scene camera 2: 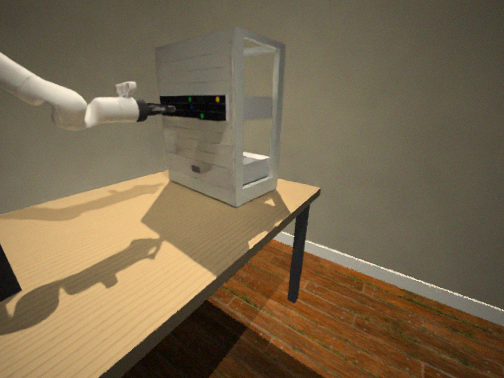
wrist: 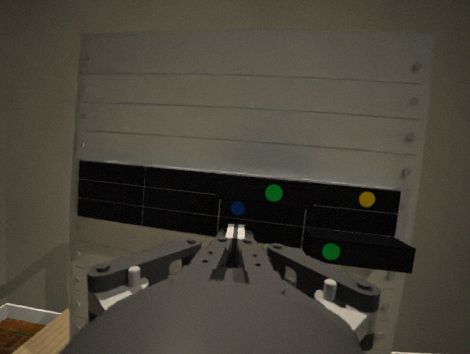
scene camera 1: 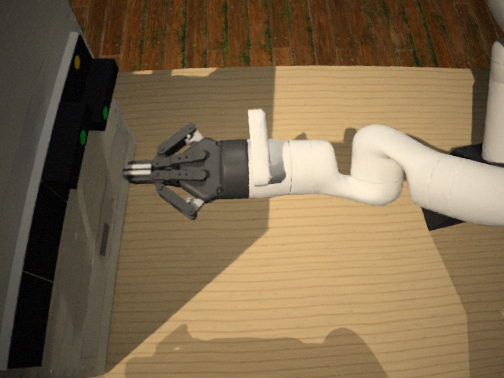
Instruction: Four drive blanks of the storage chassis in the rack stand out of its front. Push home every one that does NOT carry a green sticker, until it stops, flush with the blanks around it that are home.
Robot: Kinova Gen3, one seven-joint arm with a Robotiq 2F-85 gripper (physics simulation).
The pictures show: my gripper and a light grey rack.
My gripper is seen too in the wrist view.
